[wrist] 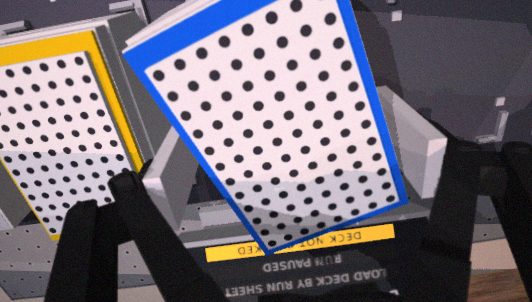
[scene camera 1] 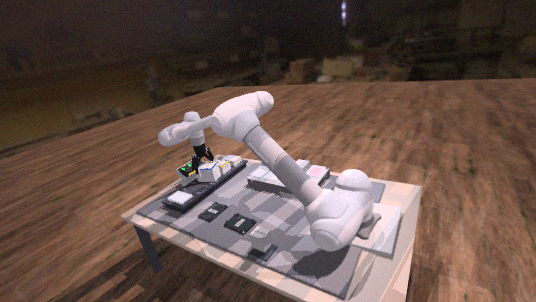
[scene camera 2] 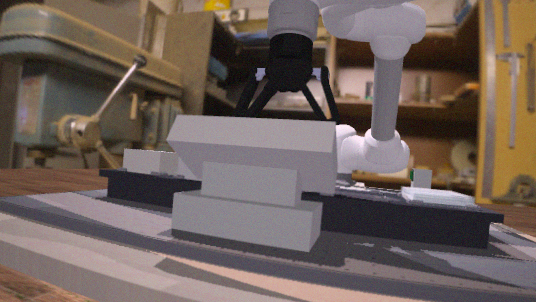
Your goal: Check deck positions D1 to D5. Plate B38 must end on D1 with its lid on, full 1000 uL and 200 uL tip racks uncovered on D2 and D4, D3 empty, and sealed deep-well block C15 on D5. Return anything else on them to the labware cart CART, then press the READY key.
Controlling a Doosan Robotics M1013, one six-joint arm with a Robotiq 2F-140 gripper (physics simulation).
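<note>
My gripper is open, its pads on either side of a blue-rimmed tip rack. The rack is uncovered and sits askew; I cannot tell whether the pads touch it. In the scene camera 2 view the fingertips are hidden behind the display. A yellow-rimmed tip rack, also uncovered, stands beside it. A flat white plate lies at one end of the dark deck. A white block is at the other end.
The display reads DECK NOT CHECKED and stands close behind the blue rack. A low grey platform bears pale items. Two dark pads and a pale lettered block are on the table mat.
</note>
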